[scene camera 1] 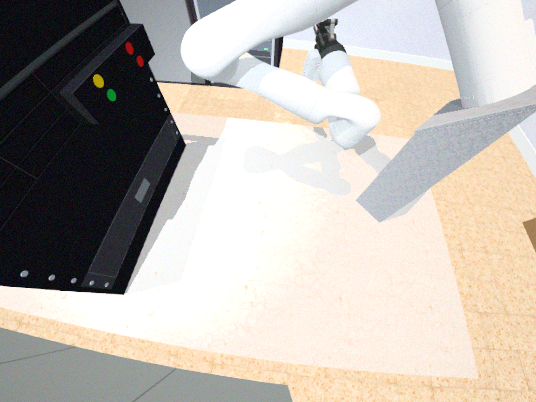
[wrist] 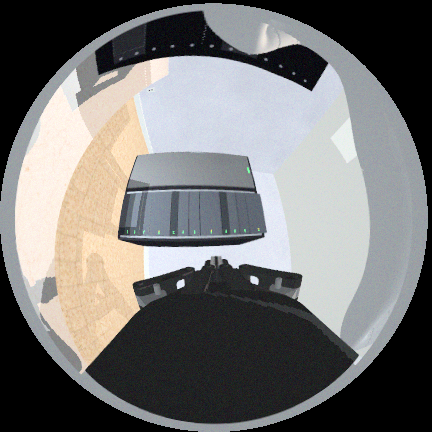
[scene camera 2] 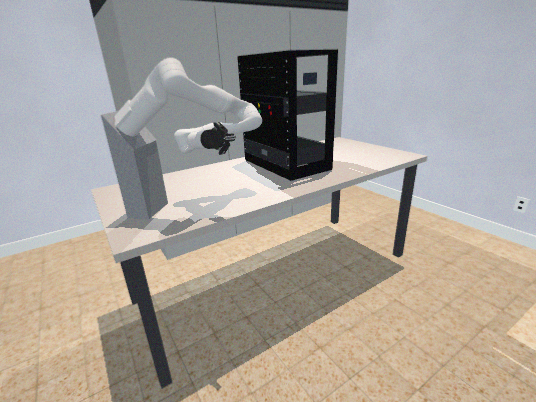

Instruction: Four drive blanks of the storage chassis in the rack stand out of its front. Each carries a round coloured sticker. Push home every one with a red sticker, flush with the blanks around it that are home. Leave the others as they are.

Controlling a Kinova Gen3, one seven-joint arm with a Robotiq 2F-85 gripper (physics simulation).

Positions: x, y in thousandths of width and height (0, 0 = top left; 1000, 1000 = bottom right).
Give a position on a black rack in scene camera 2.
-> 512, 362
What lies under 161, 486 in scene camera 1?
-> A black rack.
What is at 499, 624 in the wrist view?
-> My gripper.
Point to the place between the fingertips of my gripper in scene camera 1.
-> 592, 61
